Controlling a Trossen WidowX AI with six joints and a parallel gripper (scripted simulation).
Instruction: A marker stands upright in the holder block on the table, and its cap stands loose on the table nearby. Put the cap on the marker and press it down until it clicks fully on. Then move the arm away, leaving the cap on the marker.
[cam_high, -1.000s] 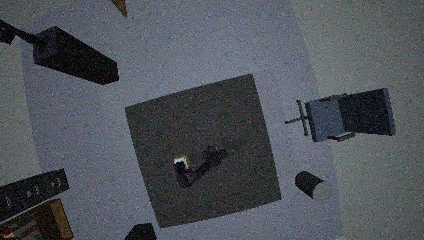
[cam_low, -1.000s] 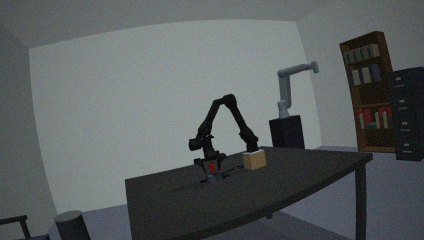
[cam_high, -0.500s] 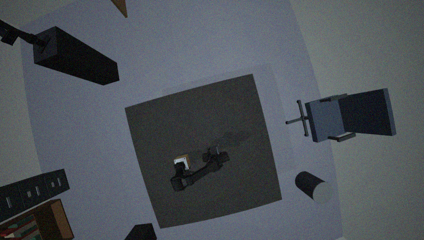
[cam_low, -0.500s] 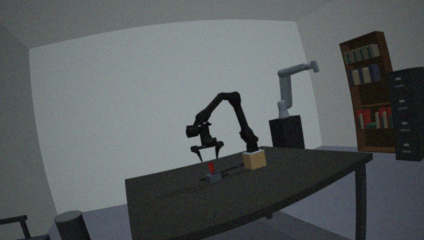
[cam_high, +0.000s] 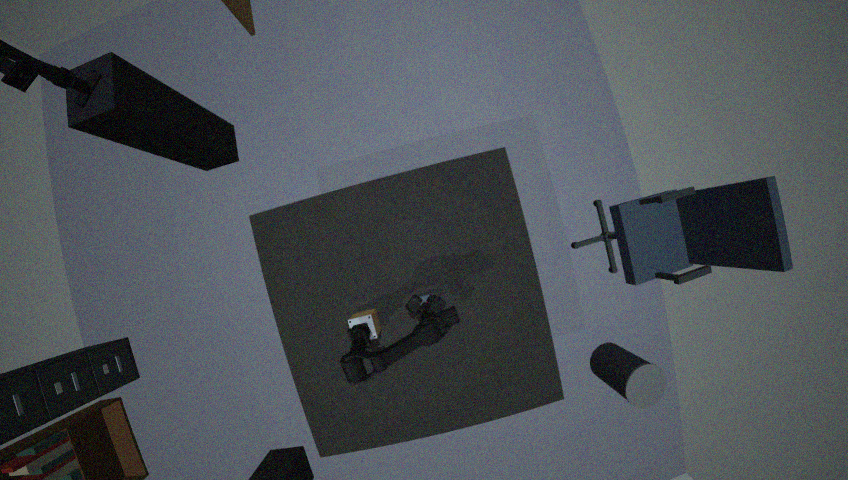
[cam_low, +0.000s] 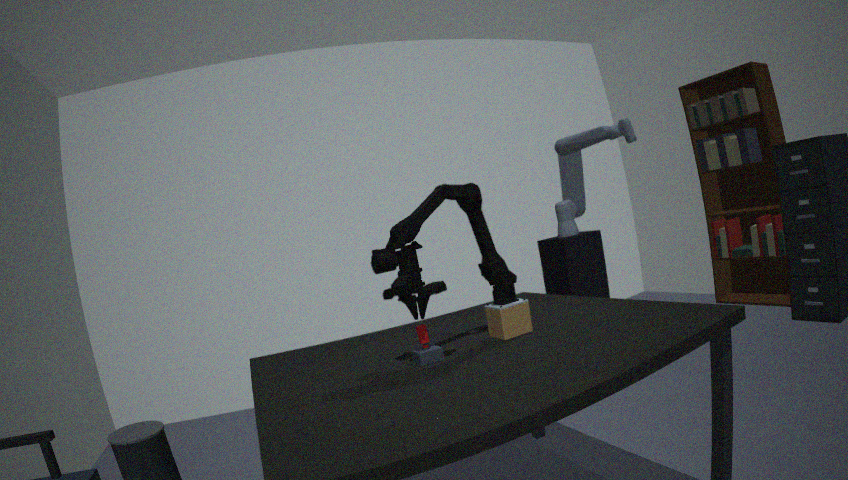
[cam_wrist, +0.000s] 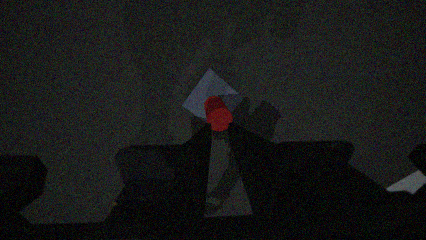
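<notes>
My gripper tip is 50 mm above the red cap. Round my gripper tip: grey holder block (110 mm below).
</notes>
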